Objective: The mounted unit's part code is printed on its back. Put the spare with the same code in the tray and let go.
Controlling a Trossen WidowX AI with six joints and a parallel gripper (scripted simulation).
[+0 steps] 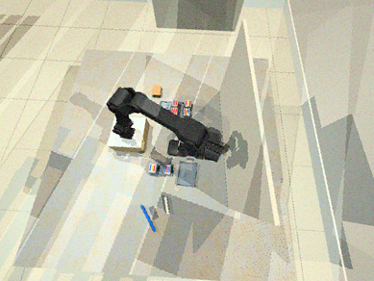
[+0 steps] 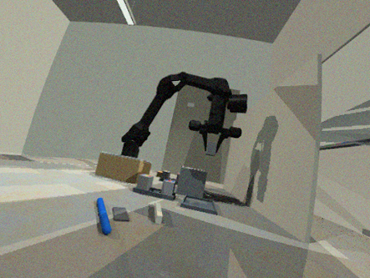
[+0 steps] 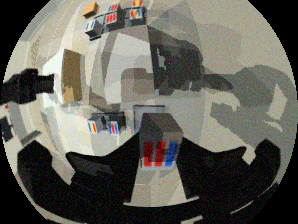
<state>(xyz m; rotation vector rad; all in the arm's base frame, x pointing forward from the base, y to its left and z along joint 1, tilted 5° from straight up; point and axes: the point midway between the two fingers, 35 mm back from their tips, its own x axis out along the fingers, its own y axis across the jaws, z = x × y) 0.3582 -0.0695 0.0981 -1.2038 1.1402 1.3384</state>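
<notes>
My gripper tip is now 17 cm above the tray and 7 cm to the left of it. Also, from my gripper tip: tall panel 17 cm ahead, 15 cm to the left, 5 cm above; then mounted unit 12 cm below, 11 cm to the left, 7 cm behind.
</notes>
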